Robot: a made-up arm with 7 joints.
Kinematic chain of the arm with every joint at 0, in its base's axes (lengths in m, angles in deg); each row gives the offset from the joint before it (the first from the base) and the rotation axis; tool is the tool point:
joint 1: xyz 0 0 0.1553 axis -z
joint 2: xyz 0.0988 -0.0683 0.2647 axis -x
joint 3: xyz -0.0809 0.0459 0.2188 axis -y
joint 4: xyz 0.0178 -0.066 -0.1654 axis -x
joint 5: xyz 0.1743 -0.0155 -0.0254 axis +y
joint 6: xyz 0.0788 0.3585 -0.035 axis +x
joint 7: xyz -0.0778 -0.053 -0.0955 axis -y
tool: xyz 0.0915 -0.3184 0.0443
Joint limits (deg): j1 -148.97..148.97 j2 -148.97..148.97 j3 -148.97..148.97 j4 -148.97..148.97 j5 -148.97..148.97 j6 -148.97..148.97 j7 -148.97..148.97
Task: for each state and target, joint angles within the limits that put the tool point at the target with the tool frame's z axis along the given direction. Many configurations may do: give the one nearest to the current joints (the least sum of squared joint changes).
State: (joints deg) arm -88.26 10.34 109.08 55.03 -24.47 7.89 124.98
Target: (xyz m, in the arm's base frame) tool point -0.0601 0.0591 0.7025 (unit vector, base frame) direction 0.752 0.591 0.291
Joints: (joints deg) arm -87.12 18.82 131.31 22.55 -20.70 -42.41 141.21
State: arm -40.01 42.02 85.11 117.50 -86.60 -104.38 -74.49
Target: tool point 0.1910 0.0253 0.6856 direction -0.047 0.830 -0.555
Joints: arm -32.88 24.79 113.48 118.04 -113.91 -70.13 -99.53
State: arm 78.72 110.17 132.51 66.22 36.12 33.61 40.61
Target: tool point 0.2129 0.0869 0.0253 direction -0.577 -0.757 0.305
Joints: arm 61.55 148.97 119.61 84.06 -12.33 -3.86 41.77
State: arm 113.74 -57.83 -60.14 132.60 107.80 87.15 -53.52
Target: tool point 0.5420 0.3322 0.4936 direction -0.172 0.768 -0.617
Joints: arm 144.05 -70.28 -51.08 94.33 124.26 88.68 -90.48
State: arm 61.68 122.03 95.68 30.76 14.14 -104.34 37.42
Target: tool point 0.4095 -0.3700 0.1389 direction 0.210 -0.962 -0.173
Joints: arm 89.39 74.19 97.99 68.83 -28.42 -97.66 3.50
